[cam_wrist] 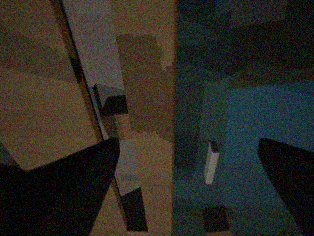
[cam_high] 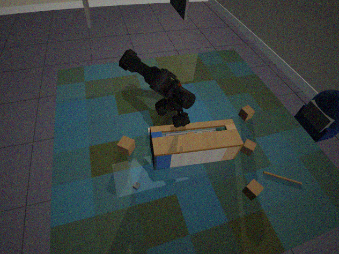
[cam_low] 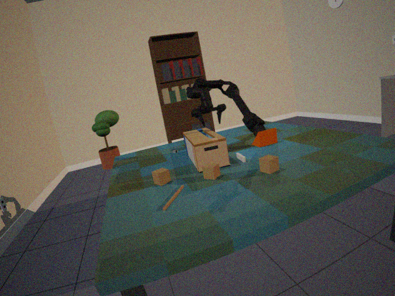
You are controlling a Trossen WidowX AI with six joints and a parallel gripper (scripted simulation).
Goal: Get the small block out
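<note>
My gripper tip is 5 cm short of the tan block, 4 cm to the right of it and 7 cm above it. Round my gripper tip: thin wooden stick (27 cm ahead, 44 cm to the left, 15 cm below); grey block (22 cm ahead, 22 cm to the right, 15 cm below); box (4 cm ahead, 5 cm to the left, 9 cm below).
</note>
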